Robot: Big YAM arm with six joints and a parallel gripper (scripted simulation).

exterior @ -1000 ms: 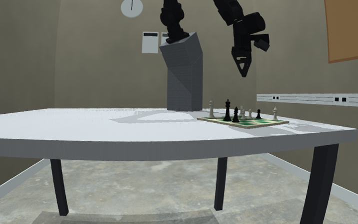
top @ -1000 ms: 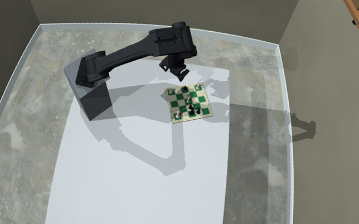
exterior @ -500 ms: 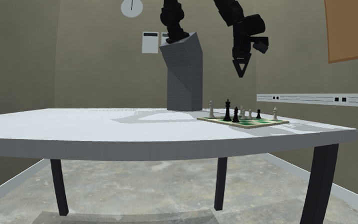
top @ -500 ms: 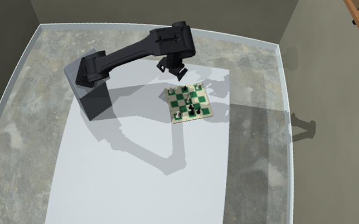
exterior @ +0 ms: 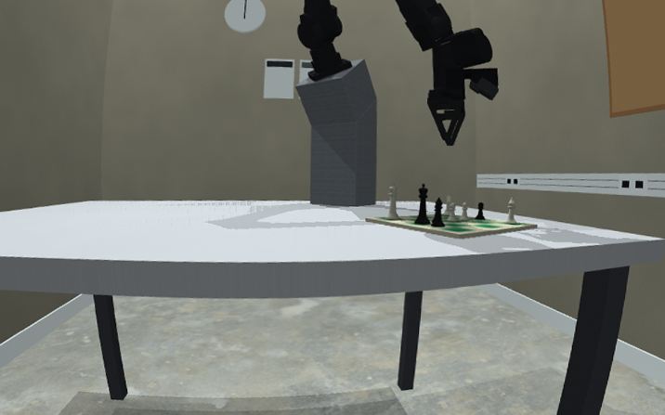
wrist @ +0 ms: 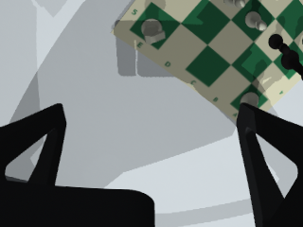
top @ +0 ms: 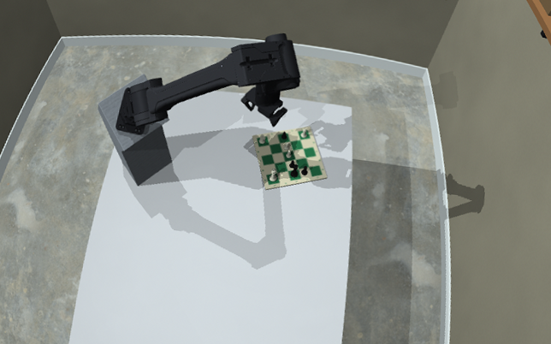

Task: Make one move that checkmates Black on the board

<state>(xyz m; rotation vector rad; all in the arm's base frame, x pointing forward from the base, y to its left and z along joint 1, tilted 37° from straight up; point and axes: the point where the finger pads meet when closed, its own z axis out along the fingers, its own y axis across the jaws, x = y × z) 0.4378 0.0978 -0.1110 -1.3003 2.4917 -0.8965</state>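
My gripper is now 140 mm above the white chess piece. Round my hand: black king: 130 mm to the right, 120 mm below, 110 mm ahead; black bishop: 140 mm ahead, 130 mm below, 120 mm to the right; green-and-cream chessboard: 160 mm below, 100 mm ahead, 60 mm to the right.
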